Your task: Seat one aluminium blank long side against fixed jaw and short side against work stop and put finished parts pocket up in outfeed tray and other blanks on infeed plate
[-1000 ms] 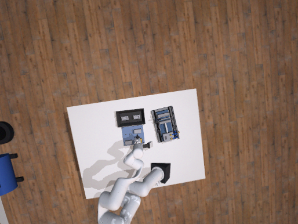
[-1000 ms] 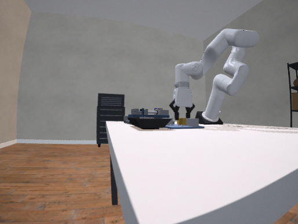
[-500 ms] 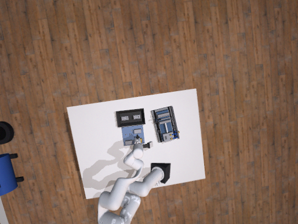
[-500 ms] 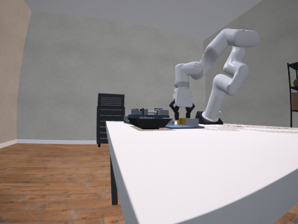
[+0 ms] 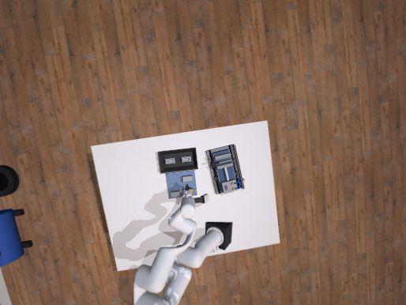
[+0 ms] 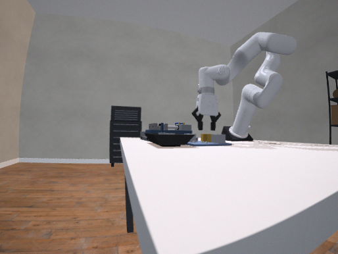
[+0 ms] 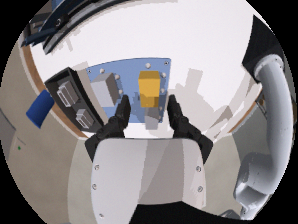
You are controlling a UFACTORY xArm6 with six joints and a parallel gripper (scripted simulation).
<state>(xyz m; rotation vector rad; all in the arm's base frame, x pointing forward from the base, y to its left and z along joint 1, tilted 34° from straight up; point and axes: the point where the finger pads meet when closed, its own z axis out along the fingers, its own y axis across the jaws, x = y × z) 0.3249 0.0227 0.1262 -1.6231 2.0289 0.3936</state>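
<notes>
My hand is 50 mm above the brass blank. Round my hand: vise: 260 mm to the right, 70 mm ahead, 40 mm below.
</notes>
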